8 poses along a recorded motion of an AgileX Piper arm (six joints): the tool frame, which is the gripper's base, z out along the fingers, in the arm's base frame.
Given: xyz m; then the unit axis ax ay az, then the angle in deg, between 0 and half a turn.
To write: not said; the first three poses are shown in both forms.
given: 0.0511 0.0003 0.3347 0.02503 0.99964 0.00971 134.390
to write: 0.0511 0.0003 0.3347 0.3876 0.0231 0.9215 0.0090
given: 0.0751 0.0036 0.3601 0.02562 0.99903 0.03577 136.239
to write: 0.0751 0.0036 0.3601 0.3727 0.0238 0.9271 0.0332
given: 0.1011 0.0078 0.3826 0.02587 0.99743 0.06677 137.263
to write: 0.1011 0.0078 0.3826 0.3644 0.0241 0.9289 0.0622
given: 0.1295 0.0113 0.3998 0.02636 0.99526 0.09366 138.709
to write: 0.1295 0.0113 0.3998 0.3526 0.0247 0.9313 0.0876
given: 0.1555 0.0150 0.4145 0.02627 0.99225 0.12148 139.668
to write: 0.1555 0.0150 0.4145 0.3447 0.0247 0.9314 0.1140
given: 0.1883 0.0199 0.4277 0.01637 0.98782 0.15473 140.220
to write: 0.1883 0.0199 0.4277 0.3402 0.0154 0.9289 0.1455
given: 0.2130 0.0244 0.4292 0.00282 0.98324 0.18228 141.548
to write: 0.2130 0.0244 0.4292 0.3293 0.0027 0.9284 0.1721
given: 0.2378 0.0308 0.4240 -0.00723 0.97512 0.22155 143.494
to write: 0.2378 0.0308 0.4240 0.3132 -0.0069 0.9261 0.2104
